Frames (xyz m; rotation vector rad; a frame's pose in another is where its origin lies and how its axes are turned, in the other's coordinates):
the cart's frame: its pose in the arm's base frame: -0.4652 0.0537 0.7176 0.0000 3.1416 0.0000
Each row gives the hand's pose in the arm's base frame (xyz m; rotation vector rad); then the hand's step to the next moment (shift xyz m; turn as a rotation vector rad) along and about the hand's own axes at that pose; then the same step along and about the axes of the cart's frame.
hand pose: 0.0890 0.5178 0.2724 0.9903 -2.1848 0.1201
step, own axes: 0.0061 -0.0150 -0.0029 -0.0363 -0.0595 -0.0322
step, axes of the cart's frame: -0.0093 -0.0132 -0.0031 -0.0755 -0.0077 0.0118
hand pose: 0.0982 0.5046 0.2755 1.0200 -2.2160 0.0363
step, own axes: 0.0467 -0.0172 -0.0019 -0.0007 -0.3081 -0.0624
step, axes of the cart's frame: 0.0085 -0.0422 -0.0251 -0.2455 -0.1942 0.0286
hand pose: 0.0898 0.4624 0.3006 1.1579 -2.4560 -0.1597
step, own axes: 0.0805 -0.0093 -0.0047 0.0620 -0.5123 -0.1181
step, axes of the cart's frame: 0.0370 -0.0668 -0.0276 -0.3785 -0.3698 0.0143
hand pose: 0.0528 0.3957 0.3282 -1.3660 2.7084 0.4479
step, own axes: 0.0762 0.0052 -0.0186 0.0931 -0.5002 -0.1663
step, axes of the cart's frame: 0.0487 -0.0615 -0.0040 -0.3532 -0.4012 -0.0283
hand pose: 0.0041 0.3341 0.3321 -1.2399 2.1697 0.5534
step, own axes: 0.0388 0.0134 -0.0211 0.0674 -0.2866 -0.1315
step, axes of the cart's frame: 0.0332 -0.0309 0.0088 -0.1868 -0.2606 -0.0341
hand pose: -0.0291 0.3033 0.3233 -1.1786 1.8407 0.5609
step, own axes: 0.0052 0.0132 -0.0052 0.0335 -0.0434 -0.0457
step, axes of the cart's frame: 0.0149 -0.0005 0.0026 -0.0131 -0.0702 0.0008
